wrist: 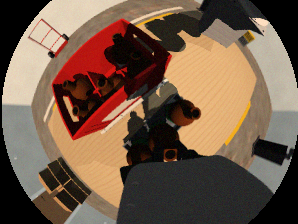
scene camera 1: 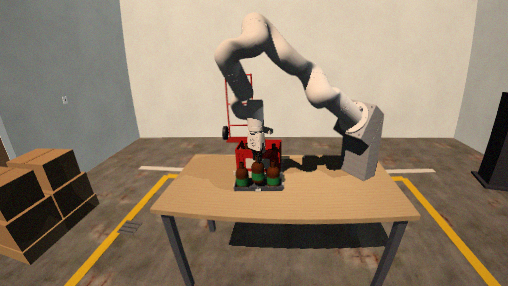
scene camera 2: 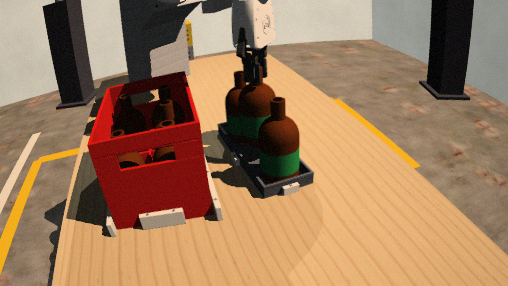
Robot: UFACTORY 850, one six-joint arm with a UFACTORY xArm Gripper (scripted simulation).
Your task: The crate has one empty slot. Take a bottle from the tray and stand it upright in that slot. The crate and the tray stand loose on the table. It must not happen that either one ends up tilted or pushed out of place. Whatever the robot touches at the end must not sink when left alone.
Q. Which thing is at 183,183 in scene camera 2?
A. A red crate.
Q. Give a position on a bottle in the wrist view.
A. At 180,112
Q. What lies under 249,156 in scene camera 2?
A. A tray.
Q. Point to a bottle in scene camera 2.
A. At 231,100
